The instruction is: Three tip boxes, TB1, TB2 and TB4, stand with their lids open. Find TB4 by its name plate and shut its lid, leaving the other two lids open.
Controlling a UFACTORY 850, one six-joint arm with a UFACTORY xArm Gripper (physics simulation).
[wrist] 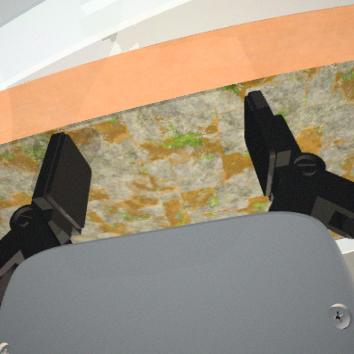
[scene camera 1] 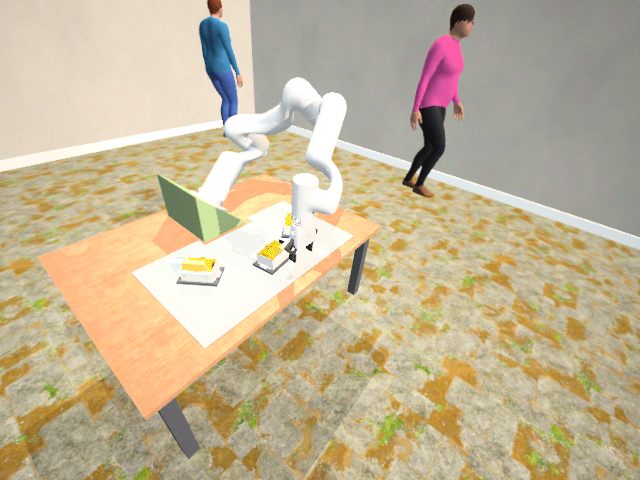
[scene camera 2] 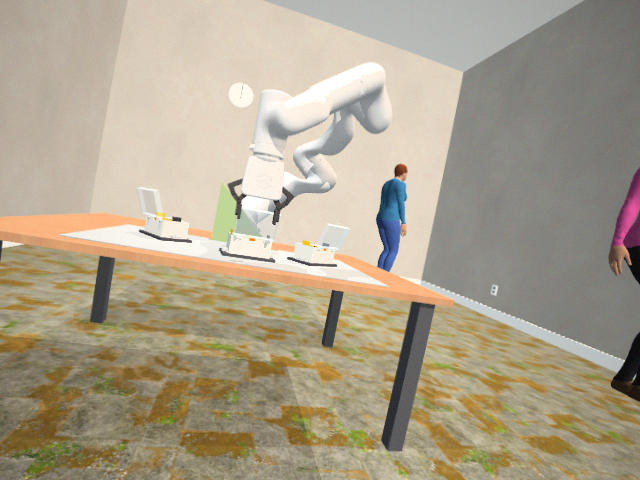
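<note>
Three white boxes with yellow tip racks stand in a row. The middle one is TB4 [scene camera 1: 266, 259] [scene camera 2: 249, 248]; its translucent lid [scene camera 2: 269, 229] stands upright. TB2 [scene camera 1: 199, 274] [scene camera 2: 166, 229] is on the left in both scene views, its lid [scene camera 2: 149, 201] open. TB1 [scene camera 1: 287, 223] [scene camera 2: 312, 254] is behind the arm in scene view 1 and on the right in scene view 2, its lid [scene camera 2: 335, 236] open. No name plate is legible. My gripper [scene camera 1: 301, 254] [scene camera 2: 257, 221] [wrist: 159, 133] is open and empty, pointing down on TB4's front-edge side, fingertips at lid height. Contact with the lid cannot be told.
The boxes stand on a pale mat [scene camera 1: 206, 320] on the wooden table [scene camera 1: 103, 310] [scene camera 2: 403, 290]. A green upright panel [scene camera 1: 186, 211] [scene camera 2: 222, 211] stands behind them near the arm's base. The table's front edge [wrist: 200, 55] crosses the wrist view, with floor beyond. Two people stand beyond the table.
</note>
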